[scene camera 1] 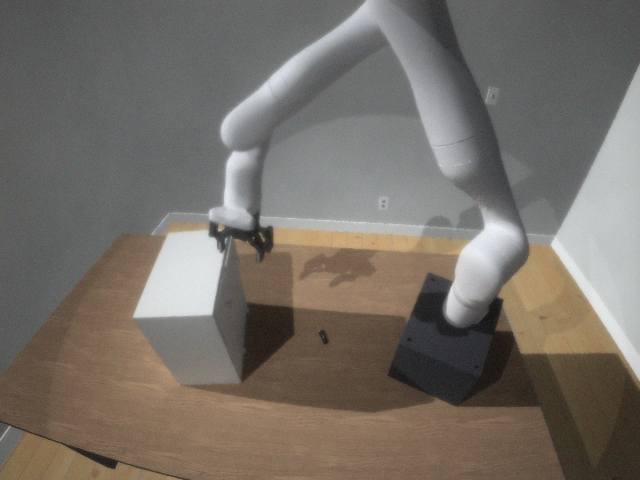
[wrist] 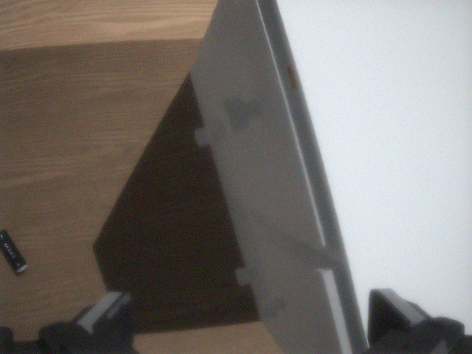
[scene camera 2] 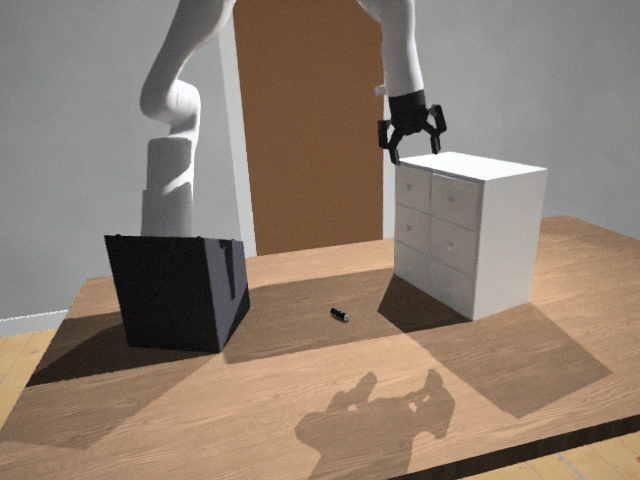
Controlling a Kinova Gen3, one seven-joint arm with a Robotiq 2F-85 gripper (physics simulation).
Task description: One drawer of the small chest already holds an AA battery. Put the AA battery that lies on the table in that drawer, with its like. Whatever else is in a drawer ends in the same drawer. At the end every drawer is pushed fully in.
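Note:
The AA battery, black with a pale end, lies on the table between robot base and chest. The small white chest has two columns of three drawers. Its top right drawer in scene camera 2 appears to stand slightly out; a bright rim shows at the lower part of the front in the wrist view. The other fronts look about flush. My gripper is open and empty, above the chest's front top edge. The drawers' contents are hidden.
The dark robot base block stands on the wooden table, facing the chest's drawer side. A small orange mark shows along the chest's top front edge.

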